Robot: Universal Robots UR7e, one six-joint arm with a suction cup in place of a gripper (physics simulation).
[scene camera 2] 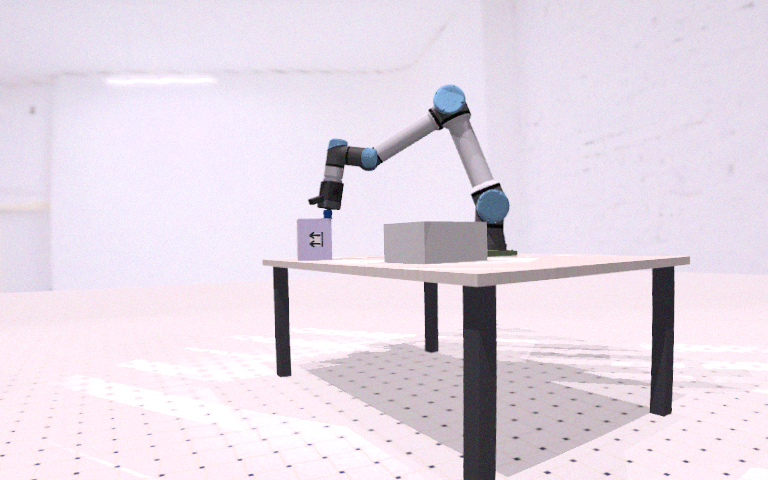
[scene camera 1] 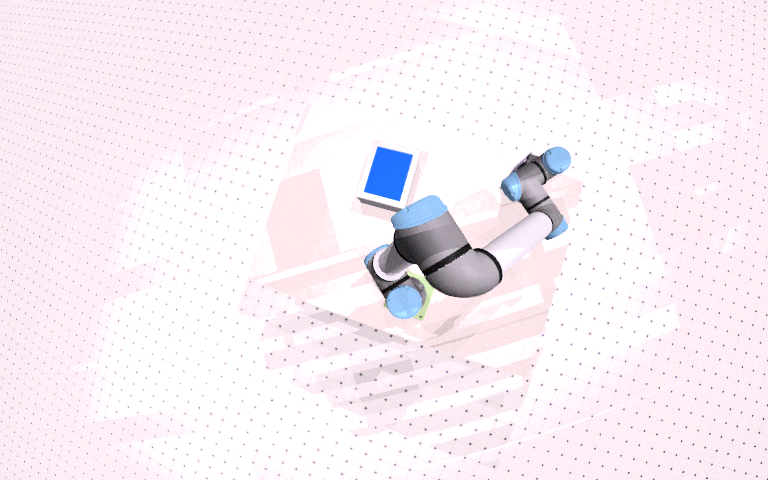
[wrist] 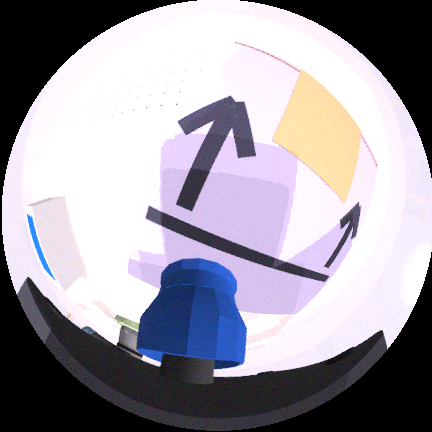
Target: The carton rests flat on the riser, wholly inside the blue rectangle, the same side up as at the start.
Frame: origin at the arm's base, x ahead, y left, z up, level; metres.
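Where they show: hand at its tool point: (scene camera 2: 326,220) (wrist: 203,271); arm's base at its link origin: (scene camera 2: 487,248) (wrist: 136,334).
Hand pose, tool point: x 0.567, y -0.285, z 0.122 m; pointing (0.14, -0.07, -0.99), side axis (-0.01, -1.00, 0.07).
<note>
Each offset is from my tool point to the centre of the thing. "spot": to the spot under its first point. Level surfaces: height alone.
The pale lilac carton @[0.039 m ahead, 0.037 m right, 0.071 m down] (scene camera 2: 314,239) stands on the table near its far left end, with black arrow marks on its side. In the wrist view its top @[spot: 0.039 m ahead, 0.006 m right, 0.008 m up] (wrist: 225,193) shows black arrows and a yellow label @[spot: 0.069 m ahead, 0.040 m right, 0.008 m up] (wrist: 318,132). My blue suction cup (scene camera 2: 327,213) (wrist: 196,273) sits pressed on the carton's top, near one edge, and holds it by suction. The carton's bottom still rests on the table. The grey riser @[0.123 m back, 0.510 m left, 0.090 m down] (scene camera 2: 434,241) (wrist: 54,238) stands apart from it, and the blue rectangle @[0.123 m back, 0.510 m left, 0.030 m down] (scene camera 1: 388,173) on its top is bare. In scene camera 1 the wrist hides the carton.
The table @[0.150 m down] (scene camera 2: 529,269) has dark legs, and its left edge lies close beside the carton. The arm's base (scene camera 2: 496,237) stands on a green plate (scene camera 1: 425,295) behind the riser. The elbow rises high above the riser.
</note>
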